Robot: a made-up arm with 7 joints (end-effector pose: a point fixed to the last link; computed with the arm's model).
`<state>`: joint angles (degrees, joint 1 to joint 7).
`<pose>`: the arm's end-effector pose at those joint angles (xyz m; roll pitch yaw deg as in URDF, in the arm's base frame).
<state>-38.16 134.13 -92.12 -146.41 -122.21 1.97 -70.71</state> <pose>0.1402 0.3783 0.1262 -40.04 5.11 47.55</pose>
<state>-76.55 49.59 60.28 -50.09 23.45 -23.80 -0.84</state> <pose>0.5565 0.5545 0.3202 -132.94 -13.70 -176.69</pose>
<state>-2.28 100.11 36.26 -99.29 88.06 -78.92 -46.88</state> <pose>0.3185 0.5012 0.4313 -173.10 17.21 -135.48</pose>
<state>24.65 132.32 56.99 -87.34 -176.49 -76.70 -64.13</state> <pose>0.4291 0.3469 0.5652 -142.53 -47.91 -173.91</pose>
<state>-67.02 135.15 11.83 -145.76 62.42 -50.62 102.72</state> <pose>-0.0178 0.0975 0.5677 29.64 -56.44 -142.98</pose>
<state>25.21 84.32 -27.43 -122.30 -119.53 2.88 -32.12</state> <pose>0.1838 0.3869 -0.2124 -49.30 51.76 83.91</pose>
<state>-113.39 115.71 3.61 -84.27 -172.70 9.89 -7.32</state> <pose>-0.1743 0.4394 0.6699 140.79 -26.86 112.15</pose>
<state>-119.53 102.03 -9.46 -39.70 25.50 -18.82 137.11</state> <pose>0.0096 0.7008 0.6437 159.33 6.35 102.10</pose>
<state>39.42 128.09 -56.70 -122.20 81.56 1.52 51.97</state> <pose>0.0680 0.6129 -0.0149 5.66 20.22 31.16</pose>
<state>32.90 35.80 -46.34 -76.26 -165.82 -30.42 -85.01</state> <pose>-0.1246 0.1712 -0.5859 -0.52 18.40 55.02</pose>
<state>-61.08 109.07 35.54 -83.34 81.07 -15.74 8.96</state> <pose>0.0037 0.4935 0.6917 164.15 11.33 -176.00</pose>
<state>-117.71 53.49 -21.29 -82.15 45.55 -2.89 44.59</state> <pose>0.3470 0.0523 0.7893 142.48 -24.35 144.45</pose>
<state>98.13 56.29 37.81 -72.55 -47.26 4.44 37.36</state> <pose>-0.3861 0.6288 0.0750 61.11 51.50 -11.78</pose>
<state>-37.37 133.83 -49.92 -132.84 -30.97 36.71 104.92</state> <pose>0.2981 0.3551 0.3697 84.69 -34.84 -77.59</pose>
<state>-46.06 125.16 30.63 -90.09 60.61 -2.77 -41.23</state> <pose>0.0349 0.3427 0.7460 165.36 17.93 -88.11</pose>
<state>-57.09 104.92 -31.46 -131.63 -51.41 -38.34 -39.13</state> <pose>0.3505 0.2419 0.3487 -55.87 51.58 55.17</pose>
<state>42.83 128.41 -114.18 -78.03 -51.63 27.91 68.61</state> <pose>-0.1472 0.6991 0.2641 -86.73 50.71 -153.99</pose>
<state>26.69 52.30 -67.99 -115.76 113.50 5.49 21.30</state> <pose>-0.1016 0.1363 -0.4620 -63.47 46.91 27.08</pose>
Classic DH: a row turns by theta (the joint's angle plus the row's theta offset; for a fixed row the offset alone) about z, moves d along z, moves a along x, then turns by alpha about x. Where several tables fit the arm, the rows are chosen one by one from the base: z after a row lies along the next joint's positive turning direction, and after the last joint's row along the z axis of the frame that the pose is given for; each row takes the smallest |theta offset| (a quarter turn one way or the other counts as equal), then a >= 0, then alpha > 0; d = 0 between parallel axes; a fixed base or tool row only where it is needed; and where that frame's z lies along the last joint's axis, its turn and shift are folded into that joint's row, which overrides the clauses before.
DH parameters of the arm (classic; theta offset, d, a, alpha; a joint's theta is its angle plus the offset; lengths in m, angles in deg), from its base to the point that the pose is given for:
base (fixed): 0 0.109 0.0065 -70
joint 1: -90 0.0437 0.0016 -90
joint 2: 70 0.0434 0.0268 90
joint 3: 90 -0.4759 0.0448 -90
joint 4: 0 -0.0027 -0.062 90
joint 5: 0 -0.2974 -0.0064 -90
joint 6: 0 0.0389 -0.0161 90
joint 7: -82.13 -0.1367 0.0028 -12.46
tool (fixed): 74.56 0.1025 0 0

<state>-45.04 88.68 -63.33 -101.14 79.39 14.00 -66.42</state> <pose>0.5238 0.4248 0.0117 51.11 4.44 -100.36</pose>
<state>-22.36 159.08 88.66 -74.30 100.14 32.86 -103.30</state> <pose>-0.1581 -0.0127 0.8100 -169.25 41.51 -53.99</pose>
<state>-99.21 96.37 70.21 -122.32 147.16 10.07 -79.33</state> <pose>-0.2284 0.3650 0.4073 -169.80 75.56 -135.64</pose>
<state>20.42 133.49 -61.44 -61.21 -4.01 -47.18 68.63</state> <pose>0.2392 0.7456 0.3087 17.73 24.09 -36.79</pose>
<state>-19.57 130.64 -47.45 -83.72 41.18 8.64 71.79</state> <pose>0.3092 0.6604 0.4263 47.17 -50.92 -13.08</pose>
